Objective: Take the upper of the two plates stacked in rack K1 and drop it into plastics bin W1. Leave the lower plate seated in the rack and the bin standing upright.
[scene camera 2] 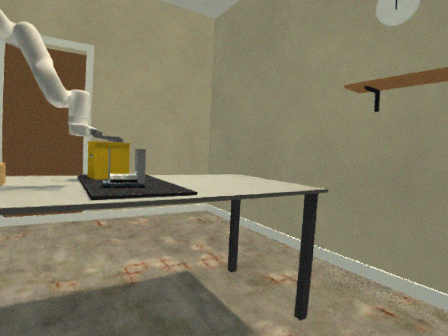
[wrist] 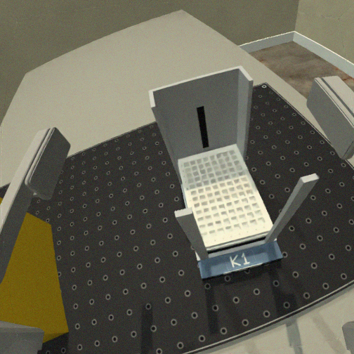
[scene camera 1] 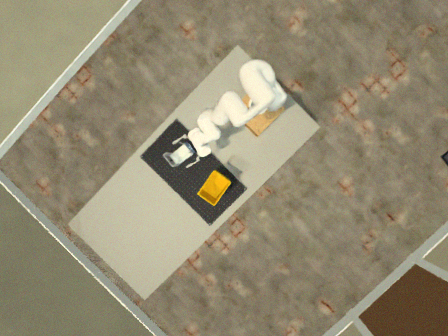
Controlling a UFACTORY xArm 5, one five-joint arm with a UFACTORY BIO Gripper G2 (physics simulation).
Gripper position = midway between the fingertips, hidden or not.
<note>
I see my gripper (wrist: 176,110), a yellow plastics bin W1 (scene camera 2: 98,152), a white well plate (wrist: 228,209) and a rack K1 (wrist: 269,251).
</note>
